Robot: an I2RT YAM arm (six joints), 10 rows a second.
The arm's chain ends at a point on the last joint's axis. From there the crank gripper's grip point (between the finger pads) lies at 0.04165 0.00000 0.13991 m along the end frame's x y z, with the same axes.
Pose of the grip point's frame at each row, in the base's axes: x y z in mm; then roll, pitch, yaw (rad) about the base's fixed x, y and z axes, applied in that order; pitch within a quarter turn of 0, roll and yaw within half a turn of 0:
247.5 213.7 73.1 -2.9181 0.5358 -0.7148
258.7 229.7 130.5 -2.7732 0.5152 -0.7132
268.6 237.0 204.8 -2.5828 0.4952 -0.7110
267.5 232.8 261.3 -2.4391 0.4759 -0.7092
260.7 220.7 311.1 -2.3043 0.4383 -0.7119
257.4 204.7 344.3 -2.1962 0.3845 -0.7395
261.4 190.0 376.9 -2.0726 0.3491 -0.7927
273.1 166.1 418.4 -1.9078 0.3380 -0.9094
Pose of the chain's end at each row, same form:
252.7 168.1 211.7 -2.9181 0.5358 -0.7148
247.0 173.2 264.6 -2.7732 0.5152 -0.7132
235.1 167.9 329.0 -2.5828 0.4952 -0.7110
217.7 156.4 375.3 -2.4391 0.4759 -0.7092
194.3 140.7 413.6 -2.3043 0.4383 -0.7119
175.1 126.2 435.8 -2.1962 0.3845 -0.7395
162.7 115.4 454.4 -2.0726 0.3491 -0.7927
154.2 103.9 475.9 -1.9078 0.3380 -0.9094

